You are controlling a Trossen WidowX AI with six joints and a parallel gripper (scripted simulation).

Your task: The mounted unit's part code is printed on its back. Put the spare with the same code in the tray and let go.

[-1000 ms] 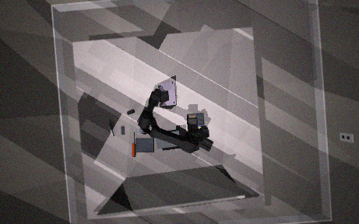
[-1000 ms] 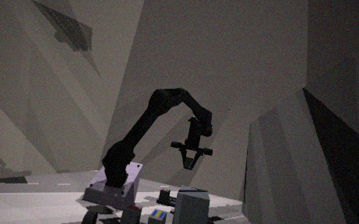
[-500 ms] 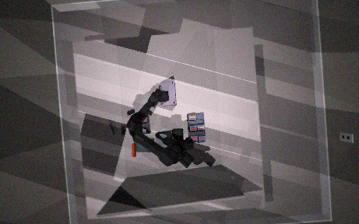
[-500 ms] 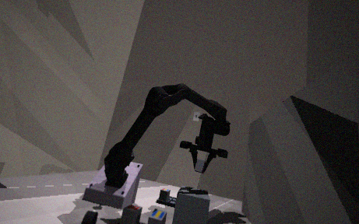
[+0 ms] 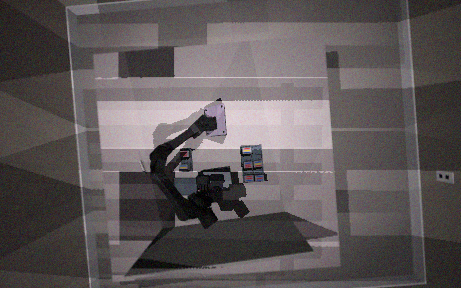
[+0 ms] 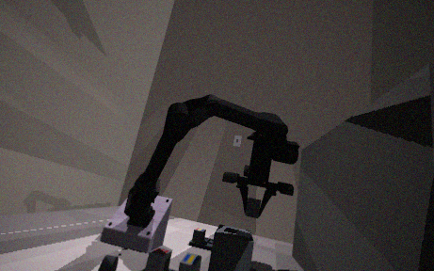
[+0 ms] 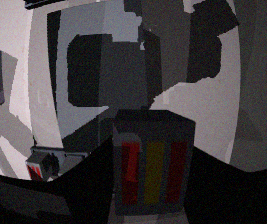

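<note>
Now: gripper tip 150 mm above the flat grey tray and 140 mm to the left of it. The rest, counted from my gripper tip: grey mounted unit (110 mm below, 50 mm to the left, 40 mm behind).
</note>
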